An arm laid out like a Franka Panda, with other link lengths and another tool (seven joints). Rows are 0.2 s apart.
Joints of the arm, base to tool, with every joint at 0 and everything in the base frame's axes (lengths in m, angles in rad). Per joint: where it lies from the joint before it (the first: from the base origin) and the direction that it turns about. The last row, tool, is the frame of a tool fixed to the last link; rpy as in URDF.
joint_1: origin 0 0 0.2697 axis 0 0 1
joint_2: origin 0 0 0 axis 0 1 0
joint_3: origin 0 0 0.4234 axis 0 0 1
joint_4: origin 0.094 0 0 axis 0 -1 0
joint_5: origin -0.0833 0 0.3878 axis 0 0 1
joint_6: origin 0 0 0 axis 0 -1 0
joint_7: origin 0.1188 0 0 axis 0 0 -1
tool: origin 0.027 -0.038 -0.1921 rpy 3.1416 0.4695 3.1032
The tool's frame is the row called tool.
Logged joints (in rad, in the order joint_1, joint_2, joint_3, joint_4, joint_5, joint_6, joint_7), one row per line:
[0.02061, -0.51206, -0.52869, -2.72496, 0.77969, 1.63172, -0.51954]
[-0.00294, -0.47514, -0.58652, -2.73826, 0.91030, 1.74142, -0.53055]
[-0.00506, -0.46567, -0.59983, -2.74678, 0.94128, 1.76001, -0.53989]
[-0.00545, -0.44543, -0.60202, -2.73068, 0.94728, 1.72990, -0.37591]
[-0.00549, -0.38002, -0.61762, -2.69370, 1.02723, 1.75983, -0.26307]
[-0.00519, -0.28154, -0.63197, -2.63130, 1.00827, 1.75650, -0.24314]
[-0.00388, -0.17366, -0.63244, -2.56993, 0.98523, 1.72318, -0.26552]
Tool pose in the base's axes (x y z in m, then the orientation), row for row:
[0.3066, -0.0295, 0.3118, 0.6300, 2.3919, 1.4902]
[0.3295, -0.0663, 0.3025, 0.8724, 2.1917, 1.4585]
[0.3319, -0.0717, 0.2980, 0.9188, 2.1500, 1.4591]
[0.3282, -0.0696, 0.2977, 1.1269, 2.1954, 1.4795]
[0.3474, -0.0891, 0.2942, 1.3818, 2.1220, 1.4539]
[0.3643, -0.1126, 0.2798, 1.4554, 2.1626, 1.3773]
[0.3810, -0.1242, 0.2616, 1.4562, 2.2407, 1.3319]
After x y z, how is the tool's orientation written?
As a rotation vector, in radians.
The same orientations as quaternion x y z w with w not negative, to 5 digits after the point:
[0.21641, 0.82164, 0.51190, 0.12661]
[0.30924, 0.77690, 0.51700, 0.18305]
[0.32720, 0.76566, 0.51961, 0.19159]
[0.38824, 0.75636, 0.50972, 0.13178]
[0.47032, 0.72227, 0.49487, 0.11060]
[0.49135, 0.73010, 0.46498, 0.09654]
[0.48622, 0.74817, 0.44472, 0.07780]

